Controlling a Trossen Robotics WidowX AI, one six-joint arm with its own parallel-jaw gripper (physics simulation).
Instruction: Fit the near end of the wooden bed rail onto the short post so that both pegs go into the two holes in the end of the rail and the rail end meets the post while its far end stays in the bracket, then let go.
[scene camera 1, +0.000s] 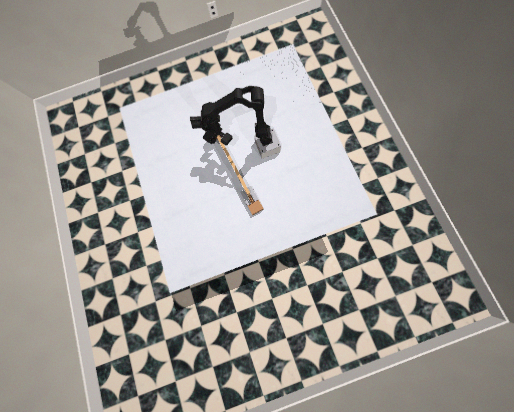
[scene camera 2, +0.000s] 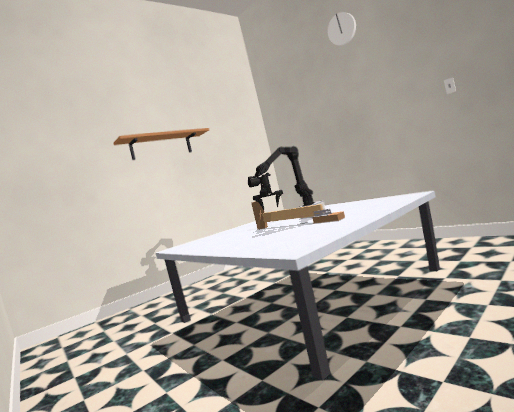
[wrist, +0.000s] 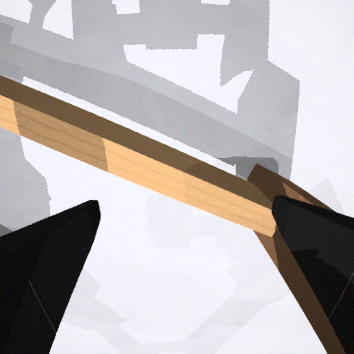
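Where they show: gripper, fingertip midpoint: (scene camera 1: 220, 139) (scene camera 2: 270, 208) (wrist: 187, 206); arm's base, link origin: (scene camera 1: 266, 139) (scene camera 2: 309, 204).
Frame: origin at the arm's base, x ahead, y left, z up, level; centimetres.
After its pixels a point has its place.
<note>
The wooden bed rail (scene camera 1: 234, 165) @(x 23.4, y 9.4, z 1.6 cm) (scene camera 2: 295, 212) @(x 24.5, y 10.7, z -0.8 cm) (wrist: 145, 165) @(x 26.4, y -5.5, z 1.7 cm) runs from the short post (scene camera 2: 259, 217) @(x 30.1, y -16.6, z -0.4 cm) (wrist: 306, 300) @(x 25.6, y -16.6, z 6.0 cm) to the grey bracket (scene camera 2: 322, 212) @(x 22.2, y 29.0, z -2.9 cm) by an orange-brown block (scene camera 1: 256, 207) @(x 19.6, y 36.5, z -4.5 cm) (scene camera 2: 330, 217) @(x 24.1, y 35.3, z -5.7 cm). Its far end appears to be at the bracket. Its near end is against or very close to the post; any small gap, the pegs and the holes cannot be made out. My gripper (scene camera 1: 218, 137) @(x 26.3, y -8.2, z 3.9 cm) (scene camera 2: 268, 204) @(x 26.3, y -8.2, z 3.9 cm) (wrist: 187, 206) @(x 26.3, y -8.2, z 3.9 cm) is open and empty above the near end. In the wrist view the rail crosses slantwise, and the right finger covers part of the post and the rail's end corner.
The arm's grey base (scene camera 1: 269, 147) @(x -0.1, y 5.4, z 0.1 cm) stands on the white table (scene camera 1: 300, 200) @(x -7.2, y 41.1, z -8.0 cm) (scene camera 2: 235, 247) @(x 70.9, y 11.1, z -8.0 cm), beside the rail. The arm arches from it over to the near end. A wall shelf (scene camera 2: 162, 136) hangs well away behind the table. Arm shadows fall across the table around the rail.
</note>
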